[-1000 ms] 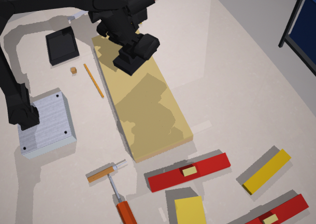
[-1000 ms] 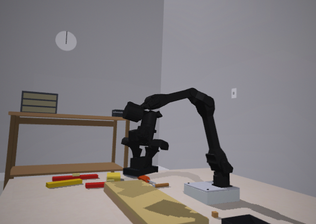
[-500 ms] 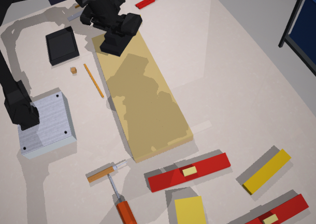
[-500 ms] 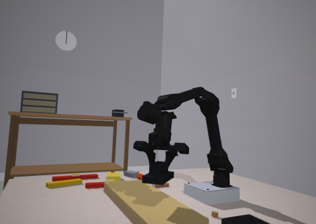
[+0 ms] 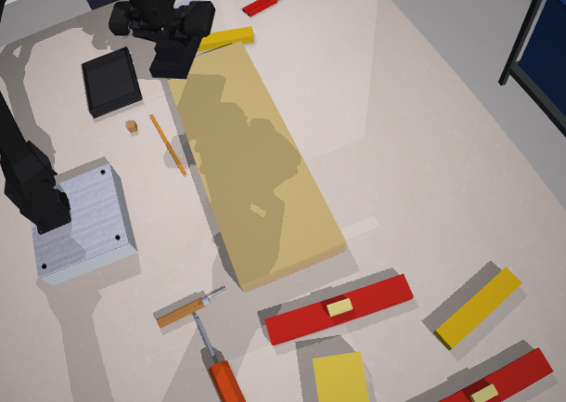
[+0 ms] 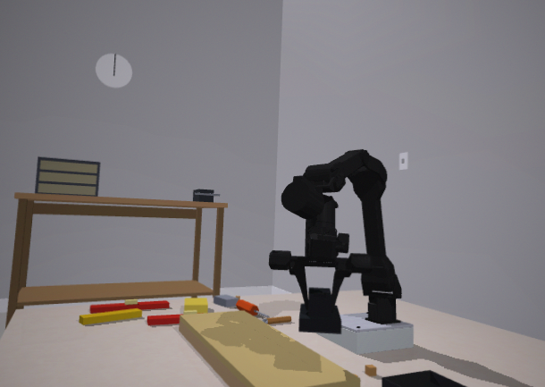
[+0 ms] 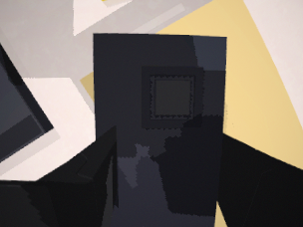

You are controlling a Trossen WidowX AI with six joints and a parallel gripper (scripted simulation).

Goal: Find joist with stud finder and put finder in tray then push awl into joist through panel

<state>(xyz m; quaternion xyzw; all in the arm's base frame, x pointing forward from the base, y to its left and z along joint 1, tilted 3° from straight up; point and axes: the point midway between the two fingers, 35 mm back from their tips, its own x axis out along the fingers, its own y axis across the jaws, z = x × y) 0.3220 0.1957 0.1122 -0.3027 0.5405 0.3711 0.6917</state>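
Right now the black tray is 17 cm behind my gripper tip, 12 cm to the left of it and 13 cm below it. From my gripper tip the other things lie so: orange screwdriver (14 cm behind, 54 cm to the right, 13 cm below); stud finder (1 cm to the left, 2 cm above); ruler (3 cm ahead, 31 cm to the left, 14 cm below).
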